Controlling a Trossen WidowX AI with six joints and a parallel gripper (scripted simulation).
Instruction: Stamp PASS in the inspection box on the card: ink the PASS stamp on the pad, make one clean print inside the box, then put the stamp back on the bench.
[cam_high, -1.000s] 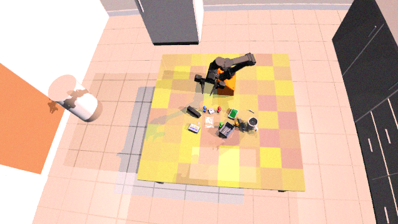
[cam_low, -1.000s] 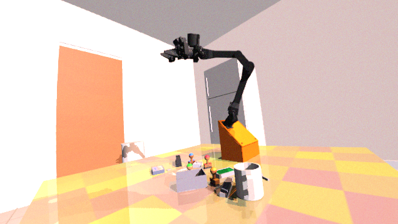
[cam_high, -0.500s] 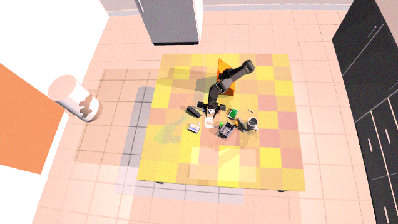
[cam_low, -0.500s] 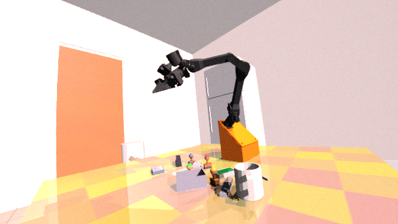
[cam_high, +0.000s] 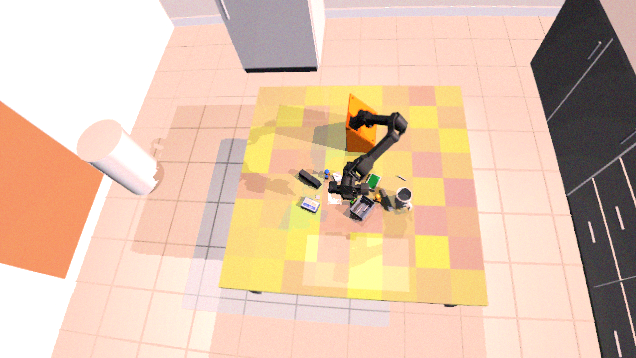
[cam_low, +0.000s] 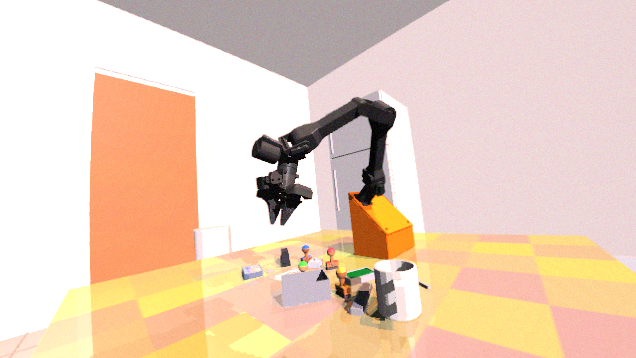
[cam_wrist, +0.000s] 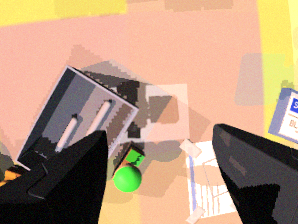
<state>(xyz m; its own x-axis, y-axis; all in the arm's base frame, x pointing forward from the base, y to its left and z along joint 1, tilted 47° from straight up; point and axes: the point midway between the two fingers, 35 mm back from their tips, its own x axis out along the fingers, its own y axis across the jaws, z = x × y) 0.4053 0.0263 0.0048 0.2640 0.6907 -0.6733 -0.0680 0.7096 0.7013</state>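
The green-knobbed PASS stamp is 15 cm below my gripper tip, 6 cm behind it and 1 cm to the left of it. Also, from my gripper tip: white card 17 cm below, 9 cm to the right, 9 cm behind; orange-knobbed stamp 15 cm below, 14 cm to the left, 8 cm behind; grey tray 16 cm below, 7 cm to the left, 2 cm behind.
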